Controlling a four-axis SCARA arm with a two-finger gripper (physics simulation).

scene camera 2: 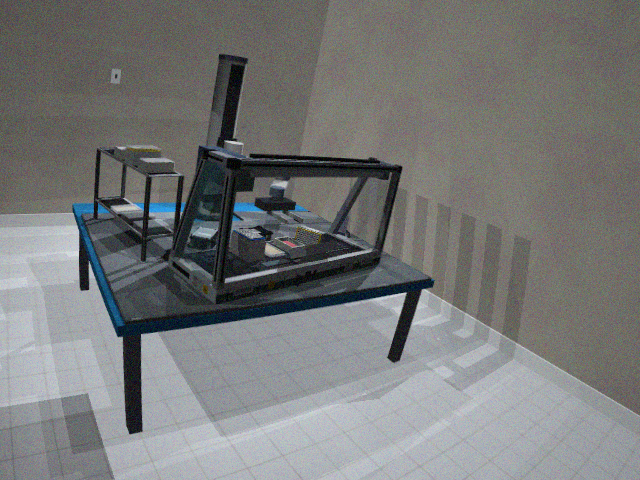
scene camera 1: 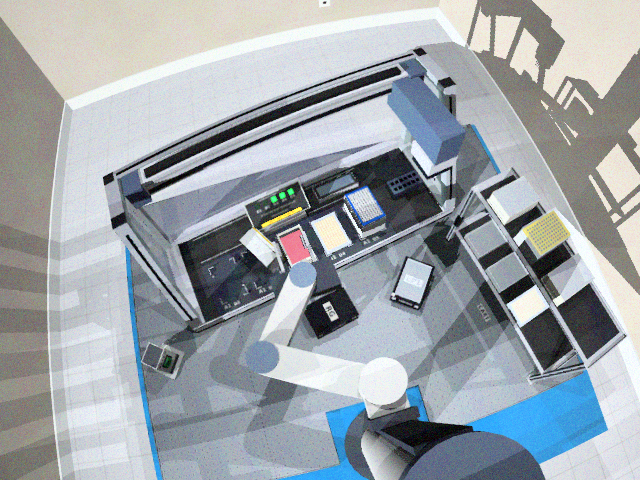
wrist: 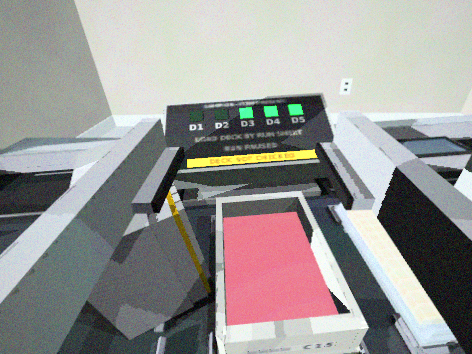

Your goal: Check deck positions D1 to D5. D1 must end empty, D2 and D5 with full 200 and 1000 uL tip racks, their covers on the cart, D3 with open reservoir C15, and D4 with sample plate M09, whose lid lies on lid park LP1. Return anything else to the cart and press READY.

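Places are measured from the arm's base along level axes (x ahead, y left, z up), in millimetres.
Pixels of known places: gripper, fingertip midpoint: (scene camera 2: 294, 221) (scene camera 1: 288, 237) (wrist: 248, 133).
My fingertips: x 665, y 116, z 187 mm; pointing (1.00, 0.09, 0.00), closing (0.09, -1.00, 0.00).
Ahead of a thing's pixels: the offset from my fingertips to its top centre. "pt": to the spot under its first point.
My gripper (wrist: 248, 133) is open and empty, its fingers on either side of the reservoir's far part in the wrist view; its height above the deck is unclear. Open reservoir C15 @[95 mm down, 13 mm ahead, 14 mm right] (scene camera 1: 296, 246) (scene camera 2: 289, 243) (wrist: 280, 270), with pink liquid, stands at D3. At D2 a pale box with a yellow edge @[36 mm down, 20 mm ahead, 88 mm left] (scene camera 1: 263, 249) (scene camera 2: 308, 235) (wrist: 145, 275) lies on its side, skewed, beside the reservoir. The cream plate @[112 mm down, 35 mm ahead, 135 mm right] (scene camera 1: 330, 233) (wrist: 400, 270) is at D4; its label is unreadable. A blue-edged tip rack (scene camera 1: 364, 206) (scene camera 2: 251, 245) stands at D5. A clear lid @[116 mm down, 198 mm back, 344 mm right] (scene camera 1: 413, 279) lies on LP1. D1 shows bare corner brackets.
The cart carries a yellow rack @[246 mm up, 279 mm back, 641 mm right] (scene camera 1: 546, 232), a white box @[218 mm up, 152 mm back, 615 mm right] (scene camera 1: 514, 198) and a translucent cover @[218 mm up, 407 mm back, 667 mm right] (scene camera 1: 571, 276) on top, several pieces below. The panel @[pt 63 mm down, 142 mm ahead, 10 mm left] (wrist: 250, 135) lights D3, D4 and D5. RG block @[118 mm down, 218 mm back, 65 mm right] (scene camera 1: 330, 311) and a small button box @[pt 89 mm down, 258 mm back, 468 mm left] (scene camera 1: 168, 360) stand outside the framed enclosure.
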